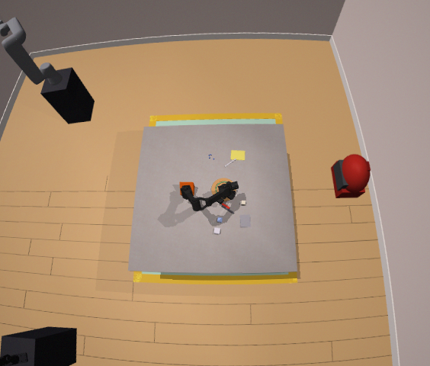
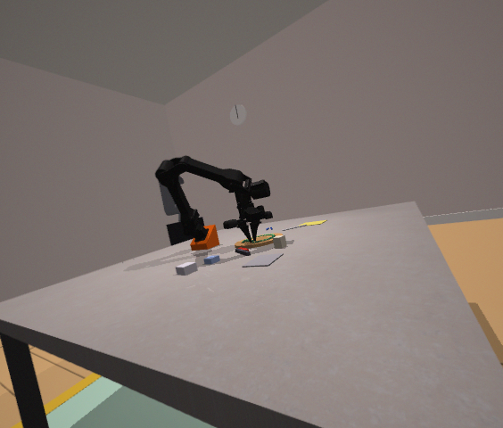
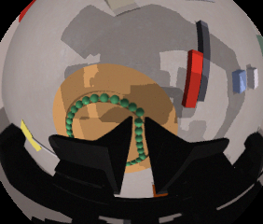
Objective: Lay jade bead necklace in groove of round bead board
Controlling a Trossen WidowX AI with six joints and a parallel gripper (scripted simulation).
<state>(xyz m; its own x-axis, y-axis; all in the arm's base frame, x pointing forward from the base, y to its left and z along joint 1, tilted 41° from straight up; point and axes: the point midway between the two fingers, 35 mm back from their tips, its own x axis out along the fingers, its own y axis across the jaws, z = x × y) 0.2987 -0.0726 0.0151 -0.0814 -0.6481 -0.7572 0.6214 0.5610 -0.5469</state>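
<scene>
Now: gripper tip 60 mm to the right of the round wooden bead board and 10 mm above it. Round my gripper tip: beige cube 140 mm ahead, 70 mm to the right; red-handled tool 100 mm to the right, 10 mm below, 10 mm ahead; blue block 190 mm to the right, 50 mm behind, 10 mm below.
</scene>
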